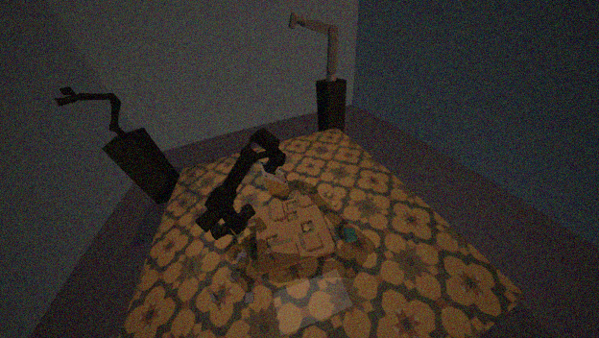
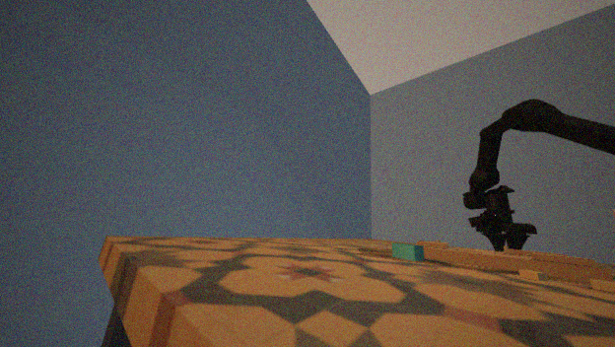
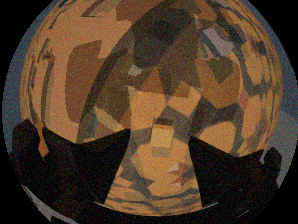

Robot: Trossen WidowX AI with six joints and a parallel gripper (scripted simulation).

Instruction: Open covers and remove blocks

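Right now the tan puzzle board is 9 cm ahead of my gripper tip, 23 cm to the left of it and 1 cm above it. The rest, counted from my gripper tip: teal block (24 cm ahead, 41 cm to the left, 1 cm above).
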